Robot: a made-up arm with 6 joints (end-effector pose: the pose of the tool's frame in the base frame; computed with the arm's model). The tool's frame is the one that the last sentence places.
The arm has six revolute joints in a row. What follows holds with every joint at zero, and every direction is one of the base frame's.
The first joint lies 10 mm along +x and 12 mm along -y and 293 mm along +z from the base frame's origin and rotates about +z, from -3.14 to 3.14 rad.
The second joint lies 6 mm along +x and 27 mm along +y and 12 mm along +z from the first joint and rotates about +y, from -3.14 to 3.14 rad.
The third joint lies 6 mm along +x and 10 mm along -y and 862 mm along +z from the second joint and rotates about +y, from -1.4 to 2.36 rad.
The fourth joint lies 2 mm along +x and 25 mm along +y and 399 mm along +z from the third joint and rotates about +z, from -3.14 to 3.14 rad.
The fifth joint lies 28 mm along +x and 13 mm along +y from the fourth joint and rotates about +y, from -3.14 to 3.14 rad.
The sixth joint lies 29 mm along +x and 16 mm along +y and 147 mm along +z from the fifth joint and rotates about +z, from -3.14 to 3.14 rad.
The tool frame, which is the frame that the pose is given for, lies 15 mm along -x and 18 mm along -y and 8 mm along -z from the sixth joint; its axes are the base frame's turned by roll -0.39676, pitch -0.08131 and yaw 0.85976 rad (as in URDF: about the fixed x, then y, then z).
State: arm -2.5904 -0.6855 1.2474 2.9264 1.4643 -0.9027
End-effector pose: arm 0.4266 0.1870 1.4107 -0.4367 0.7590 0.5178
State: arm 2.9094 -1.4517 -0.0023 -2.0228 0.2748 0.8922
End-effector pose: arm 1.3578 -0.2805 0.4392 1.9015 -0.0883 1.8507
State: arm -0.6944 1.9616 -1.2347 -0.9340 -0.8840 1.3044
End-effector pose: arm 0.9362 -0.6660 0.3738 -0.5740 0.4171 0.8800
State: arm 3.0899 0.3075 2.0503 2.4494 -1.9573 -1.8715
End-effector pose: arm -0.4763 0.0769 0.8310 -1.2767 1.4631 0.3898
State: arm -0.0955 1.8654 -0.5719 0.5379 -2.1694 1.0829
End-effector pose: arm 1.1458 -0.1280 0.2363 -0.6943 -1.4173 1.3932
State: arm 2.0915 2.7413 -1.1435 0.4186 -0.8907 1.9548
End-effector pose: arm -0.4566 0.7162 -0.4549 -1.0509 -0.3839 -1.2740
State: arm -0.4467 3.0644 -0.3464 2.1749 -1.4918 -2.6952
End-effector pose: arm 0.1849 -0.1802 -0.9687 -1.2379 -2.3021 1.1561
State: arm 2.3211 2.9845 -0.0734 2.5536 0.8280 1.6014
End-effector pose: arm -0.3349 0.1820 -0.9610 -2.5590 -0.9289 1.1643
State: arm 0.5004 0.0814 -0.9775 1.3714 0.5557 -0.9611
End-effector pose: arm -0.3473 -0.0339 1.4791 -1.0764 -0.9290 1.3244
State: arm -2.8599 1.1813 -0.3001 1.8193 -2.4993 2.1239
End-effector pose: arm -1.0172 -0.2485 0.8290 -2.5278 0.6682 0.0443
